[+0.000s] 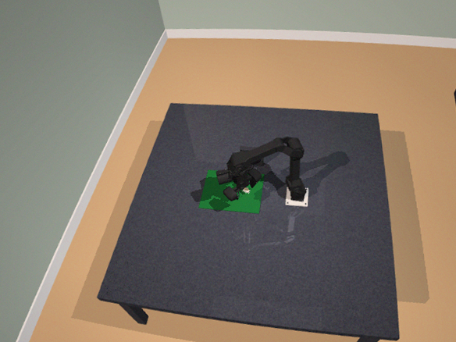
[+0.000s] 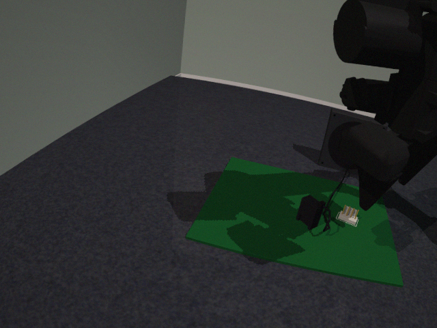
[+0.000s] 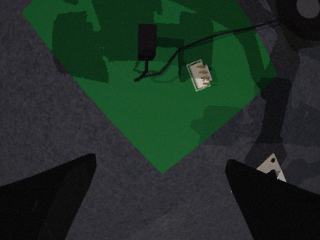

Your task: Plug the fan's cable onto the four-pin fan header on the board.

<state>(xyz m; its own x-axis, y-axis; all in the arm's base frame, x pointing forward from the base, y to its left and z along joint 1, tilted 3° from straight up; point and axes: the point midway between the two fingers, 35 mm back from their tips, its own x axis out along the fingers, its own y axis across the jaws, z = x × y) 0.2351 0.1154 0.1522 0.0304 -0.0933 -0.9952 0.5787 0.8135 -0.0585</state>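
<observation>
My gripper tip is now 90 mm above the black plug, 80 mm short of it and 40 mm to the left of it. Round my gripper tip: green board 120 mm below, 90 mm ahead, 70 mm to the right; then white four-pin header 110 mm below, 90 mm to the right, 20 mm ahead; then black fan 270 mm to the right, 50 mm below, 40 mm ahead.
</observation>
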